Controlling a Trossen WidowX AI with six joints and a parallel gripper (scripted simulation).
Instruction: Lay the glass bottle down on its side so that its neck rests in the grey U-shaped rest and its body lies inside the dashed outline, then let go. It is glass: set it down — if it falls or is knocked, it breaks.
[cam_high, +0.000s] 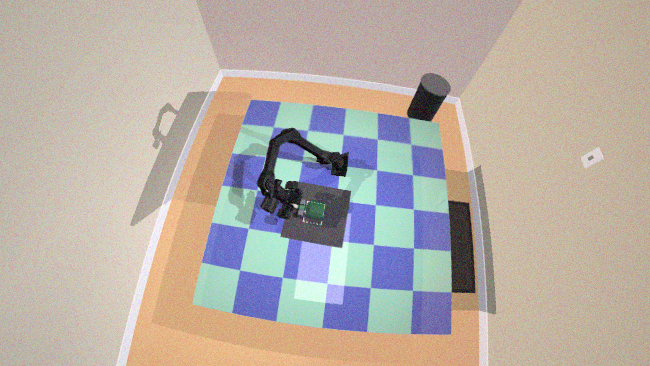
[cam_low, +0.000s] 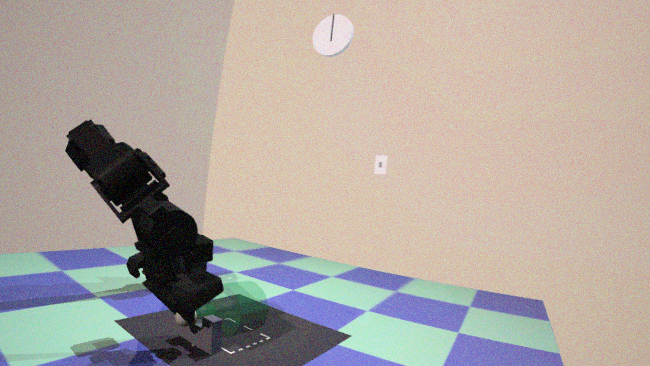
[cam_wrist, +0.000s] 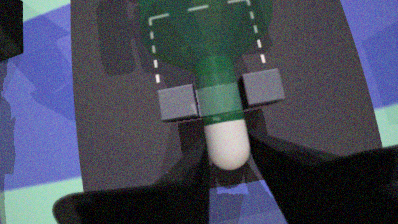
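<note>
My gripper tip is 1 cm short of the green glass bottle and 5 cm to the right of it. Also, from my gripper tip: dark mat 2 cm ahead, 11 cm to the left, 5 cm below.
</note>
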